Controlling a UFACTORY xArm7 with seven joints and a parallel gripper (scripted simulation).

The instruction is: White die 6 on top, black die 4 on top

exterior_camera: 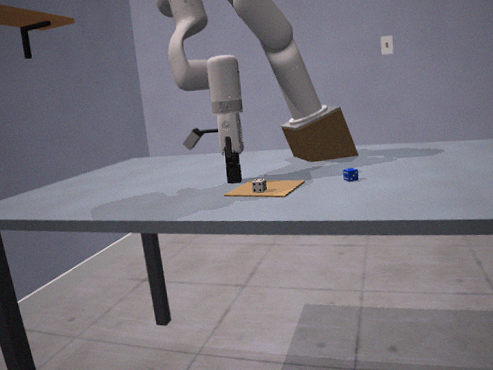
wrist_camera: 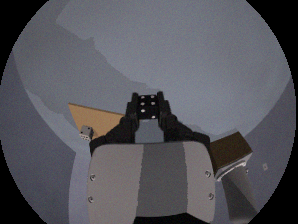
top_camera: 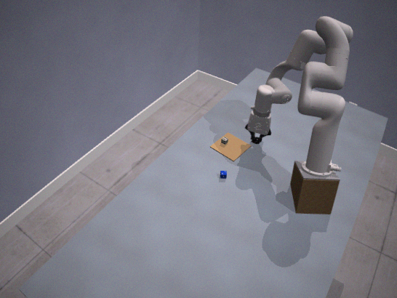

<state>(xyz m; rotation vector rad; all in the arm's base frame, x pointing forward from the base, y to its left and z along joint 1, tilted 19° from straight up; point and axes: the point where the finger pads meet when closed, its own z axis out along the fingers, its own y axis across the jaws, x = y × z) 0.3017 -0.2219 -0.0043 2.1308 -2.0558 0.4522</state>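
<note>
My hand is 70 mm short of the blue die, 280 mm to the right of it and 10 mm above it. Also, from my hand: white die 140 mm ahead, 70 mm to the left, 10 mm below; then black die 10 mm below; then mat 100 mm ahead, 80 mm to the left, 20 mm below.
</note>
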